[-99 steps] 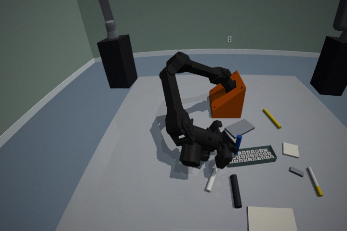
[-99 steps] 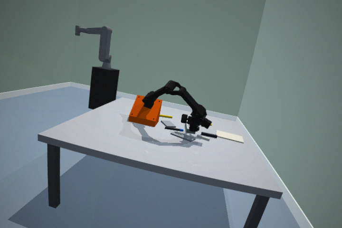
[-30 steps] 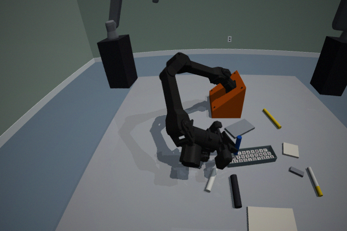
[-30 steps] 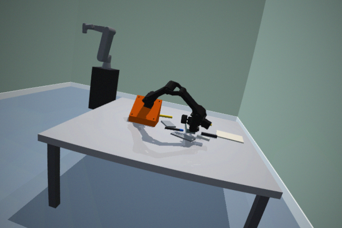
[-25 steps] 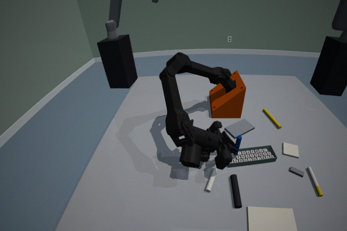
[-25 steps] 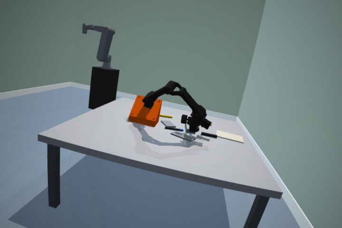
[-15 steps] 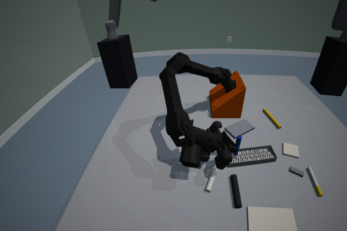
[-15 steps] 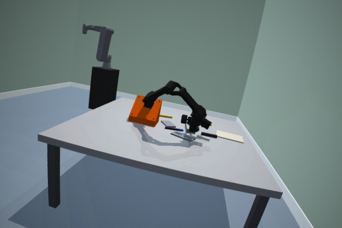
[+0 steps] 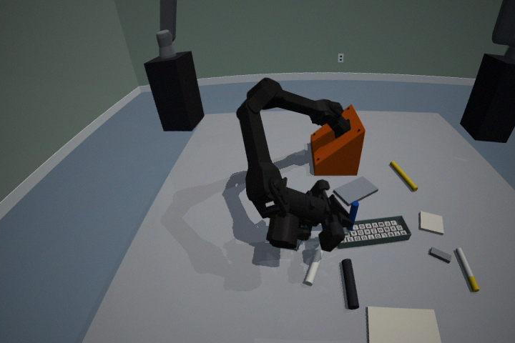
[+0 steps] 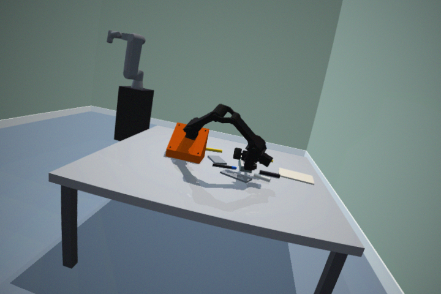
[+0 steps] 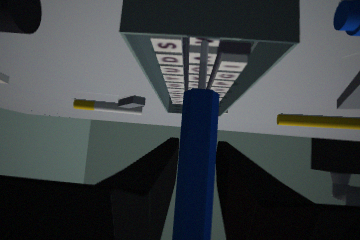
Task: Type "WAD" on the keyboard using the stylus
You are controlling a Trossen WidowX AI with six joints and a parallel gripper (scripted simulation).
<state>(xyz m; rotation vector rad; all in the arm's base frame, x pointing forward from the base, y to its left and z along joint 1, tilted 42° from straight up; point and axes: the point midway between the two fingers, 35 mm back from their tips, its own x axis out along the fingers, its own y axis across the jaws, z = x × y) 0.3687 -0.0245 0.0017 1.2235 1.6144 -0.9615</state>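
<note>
Right now my gripper tip is 1 cm above the blue stylus. From my gripper tip the other things lie so: grey stylus tip: 5 cm below; then white cylinder: 11 cm ahead, 8 cm to the right, 6 cm below; then D key: 1 cm ahead, 3 cm to the left, 5 cm below.
</note>
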